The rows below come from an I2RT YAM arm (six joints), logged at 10 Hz.
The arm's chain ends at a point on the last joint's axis. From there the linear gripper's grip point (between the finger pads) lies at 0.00 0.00 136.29 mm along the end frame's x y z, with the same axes.
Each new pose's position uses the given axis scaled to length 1; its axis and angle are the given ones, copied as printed.
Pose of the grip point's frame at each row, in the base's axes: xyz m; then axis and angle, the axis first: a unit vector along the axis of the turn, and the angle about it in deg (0 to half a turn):
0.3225 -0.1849 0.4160 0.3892 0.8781 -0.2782 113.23
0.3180 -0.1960 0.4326 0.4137 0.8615 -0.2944 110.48
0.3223 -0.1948 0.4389 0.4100 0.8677 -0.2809 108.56
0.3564 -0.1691 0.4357 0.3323 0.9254 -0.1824 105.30
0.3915 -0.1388 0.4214 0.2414 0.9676 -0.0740 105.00
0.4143 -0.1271 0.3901 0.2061 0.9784 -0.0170 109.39
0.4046 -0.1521 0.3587 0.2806 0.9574 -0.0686 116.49
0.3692 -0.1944 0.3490 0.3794 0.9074 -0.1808 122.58
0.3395 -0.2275 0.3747 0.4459 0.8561 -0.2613 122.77
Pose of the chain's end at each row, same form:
0.2331 -0.0897 0.4550 0.3892 0.8781 -0.2782 113.23
0.2304 -0.0965 0.4643 0.4137 0.8615 -0.2944 110.48
0.2309 -0.0980 0.4681 0.4100 0.8677 -0.2809 108.56
0.2452 -0.0963 0.4659 0.3323 0.9254 -0.1824 105.30
0.2672 -0.0947 0.4557 0.2414 0.9676 -0.0740 105.00
0.2892 -0.0976 0.4353 0.2061 0.9784 -0.0170 109.39
0.2916 -0.1049 0.4186 0.2806 0.9574 -0.0686 116.49
0.2794 -0.1164 0.4155 0.3794 0.9074 -0.1808 122.58
0.2659 -0.1294 0.4341 0.4459 0.8561 -0.2613 122.77

